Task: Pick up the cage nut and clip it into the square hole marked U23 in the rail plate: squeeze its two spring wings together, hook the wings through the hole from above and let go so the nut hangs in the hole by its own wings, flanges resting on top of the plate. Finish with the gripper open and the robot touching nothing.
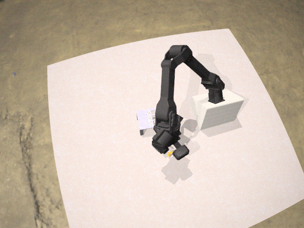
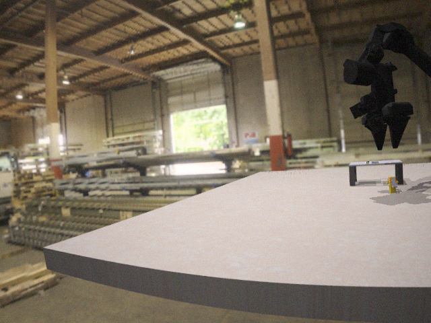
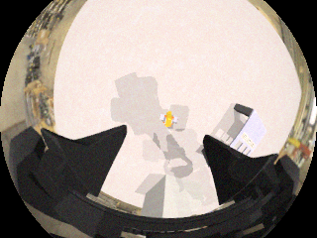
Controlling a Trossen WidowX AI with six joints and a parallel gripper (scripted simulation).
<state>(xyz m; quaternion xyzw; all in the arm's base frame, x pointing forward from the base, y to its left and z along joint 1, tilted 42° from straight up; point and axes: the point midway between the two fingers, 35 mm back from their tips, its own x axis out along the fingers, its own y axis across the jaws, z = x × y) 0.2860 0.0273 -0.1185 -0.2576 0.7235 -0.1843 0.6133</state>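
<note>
Now: the cage nut 1 cm behind my gripper tip, 1 cm to the right of it and 9 cm below it. Also, from my gripper tip: label: 1 cm ahead, 20 cm to the right, 5 cm below.
</note>
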